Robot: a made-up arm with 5 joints.
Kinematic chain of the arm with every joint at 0, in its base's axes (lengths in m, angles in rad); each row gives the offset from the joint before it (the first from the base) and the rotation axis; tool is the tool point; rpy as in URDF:
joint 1: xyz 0.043 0 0.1 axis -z
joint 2: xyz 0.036 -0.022 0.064 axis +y
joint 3: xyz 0.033 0 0.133 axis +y
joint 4: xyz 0.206 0 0.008 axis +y
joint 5: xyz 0.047 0.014 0 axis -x
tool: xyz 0 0 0 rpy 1.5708 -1.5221 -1.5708
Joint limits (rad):
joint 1: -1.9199..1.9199
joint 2: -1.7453..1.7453
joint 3: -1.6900..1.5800
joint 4: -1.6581..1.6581
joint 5: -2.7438..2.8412
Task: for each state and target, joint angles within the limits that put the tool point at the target. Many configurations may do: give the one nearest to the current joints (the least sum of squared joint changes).
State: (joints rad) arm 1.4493 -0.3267 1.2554 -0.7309 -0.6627
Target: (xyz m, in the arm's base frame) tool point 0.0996 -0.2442 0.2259
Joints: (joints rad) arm 1.3111 -0.3740 0.8459 -0.7422 -0.6627
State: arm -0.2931 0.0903 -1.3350 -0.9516 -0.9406
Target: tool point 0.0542 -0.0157 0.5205
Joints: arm 0.5234 0.0130 -1.5924 -1.1688 -0.9406
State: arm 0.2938 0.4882 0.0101 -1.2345 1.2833
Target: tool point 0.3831 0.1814 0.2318
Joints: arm -0.5107 0.7116 -0.4678 -0.9524 1.2833
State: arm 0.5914 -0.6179 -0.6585 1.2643 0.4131
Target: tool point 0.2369 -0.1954 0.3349
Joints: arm 0.7602 -0.0956 -0.2331 1.2972 0.4131
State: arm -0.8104 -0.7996 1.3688 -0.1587 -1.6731
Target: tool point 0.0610 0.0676 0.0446
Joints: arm -1.4252 -0.0068 1.5800 0.1278 -1.6731
